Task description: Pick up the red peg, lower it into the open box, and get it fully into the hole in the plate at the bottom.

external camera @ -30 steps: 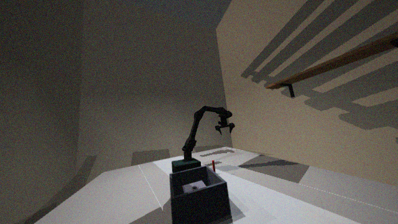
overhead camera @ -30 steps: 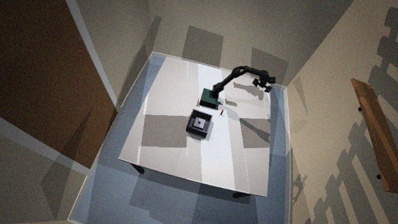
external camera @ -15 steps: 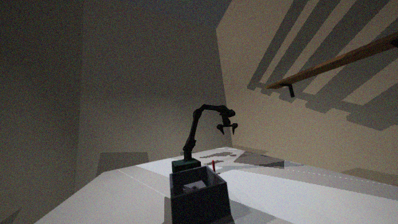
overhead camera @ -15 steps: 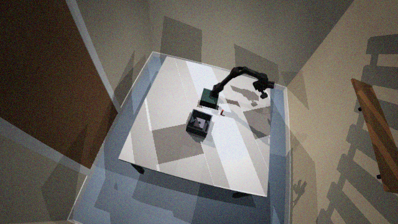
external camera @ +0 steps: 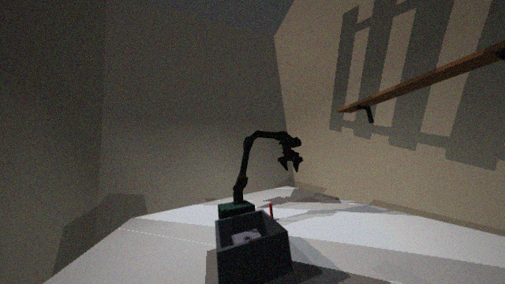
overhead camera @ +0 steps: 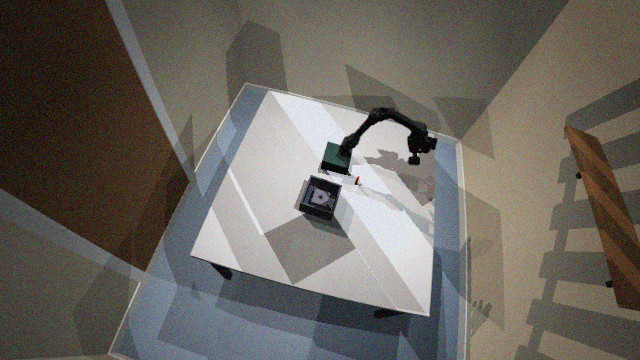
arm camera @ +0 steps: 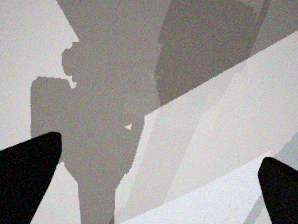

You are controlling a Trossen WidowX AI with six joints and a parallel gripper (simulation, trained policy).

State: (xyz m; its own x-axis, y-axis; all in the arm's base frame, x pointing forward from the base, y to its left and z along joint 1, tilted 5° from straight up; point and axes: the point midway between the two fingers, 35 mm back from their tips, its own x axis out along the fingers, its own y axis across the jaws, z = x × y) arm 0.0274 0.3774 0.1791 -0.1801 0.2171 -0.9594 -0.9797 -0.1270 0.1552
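Right now the red peg is 27 cm to the right of my gripper tip, 16 cm below it and 15 cm ahead of it. Round my gripper tip: dark box: 46 cm to the right, 34 cm ahead, 17 cm below; then grey plate: 46 cm to the right, 34 cm ahead, 15 cm below.
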